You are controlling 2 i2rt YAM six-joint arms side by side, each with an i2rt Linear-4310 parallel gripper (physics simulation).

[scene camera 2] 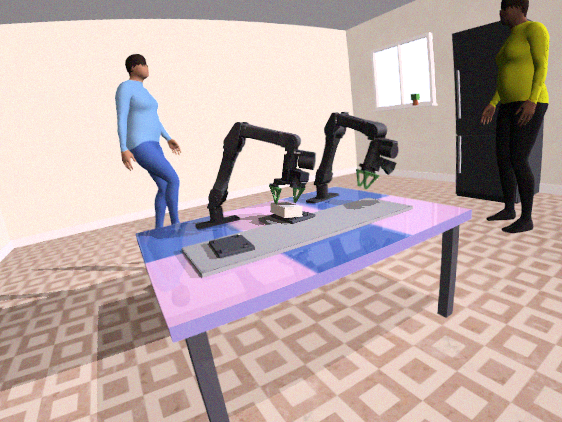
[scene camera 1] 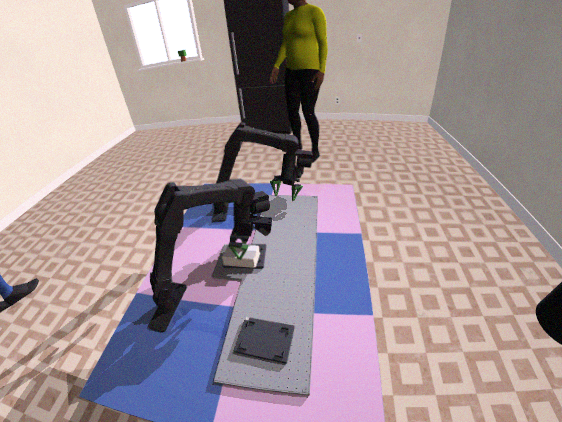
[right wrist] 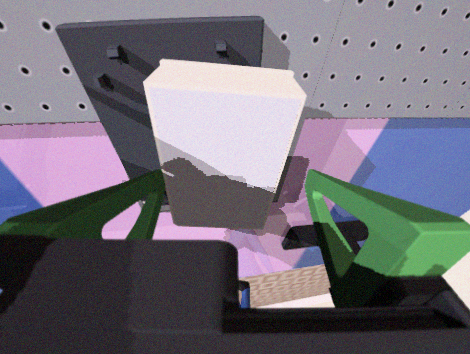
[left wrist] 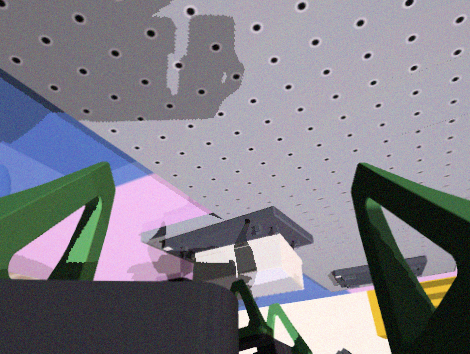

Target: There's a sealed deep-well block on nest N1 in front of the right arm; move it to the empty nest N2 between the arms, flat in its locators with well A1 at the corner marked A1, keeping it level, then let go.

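Seen in the pictures: left gripper, fingertip midpoint: (scene camera 2: 362,187) (scene camera 1: 284,198) (left wrist: 233,176); right gripper, fingertip midpoint: (scene camera 2: 285,203) (scene camera 1: 242,251) (right wrist: 234,177) (left wrist: 257,293); left arm's base, link origin: (scene camera 2: 322,198) (scene camera 1: 221,209); right arm's base, link origin: (scene camera 2: 217,222) (scene camera 1: 168,306).
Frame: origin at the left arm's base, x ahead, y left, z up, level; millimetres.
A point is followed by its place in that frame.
The white deep-well block (scene camera 1: 241,257) (scene camera 2: 286,210) {x 193, y -426, z 66 mm} (left wrist: 282,260) {x 208, y -356, z 58 mm} (right wrist: 227,130) {x 177, y -389, z 73 mm} rests on nest N2 (scene camera 1: 263,256) {x 223, y -373, z 24 mm} (scene camera 2: 308,216) {x 228, y -341, z 23 mm} (left wrist: 286,222) {x 231, y -335, z 24 mm} (right wrist: 170,35) {x 220, y -366, z 25 mm}, between the arms. It sits off-centre, toward the arm-base side; corner locators show bare beside it in the right wrist view. Whether it is quite level, and which corner is A1, I cannot tell. My right gripper (scene camera 2: 286,202) {x 147, y -388, z 81 mm} (right wrist: 234,177) {x 147, y -388, z 81 mm} is open, its fingertips apart on either side of the block's near end, around its top. My left gripper (scene camera 1: 285,196) {x 332, y -102, z 103 mm} (scene camera 2: 366,181) {x 332, y -102, z 103 mm} (left wrist: 233,176) {x 332, y -102, z 103 mm} is open and empty above the board's far end.
Nest N1 (scene camera 1: 265,340) {x 224, y -722, z 25 mm} (scene camera 2: 231,246) {x 250, y -729, z 25 mm} (left wrist: 380,272) is empty in front of the right arm's base, with locators at its corners. Both nests stand on the grey perforated board (scene camera 1: 292,285) {x 325, y -517, z 13 mm} (scene camera 2: 345,225) {x 416, y -336, z 13 mm}. Two people stand beyond the table in scene camera 2.
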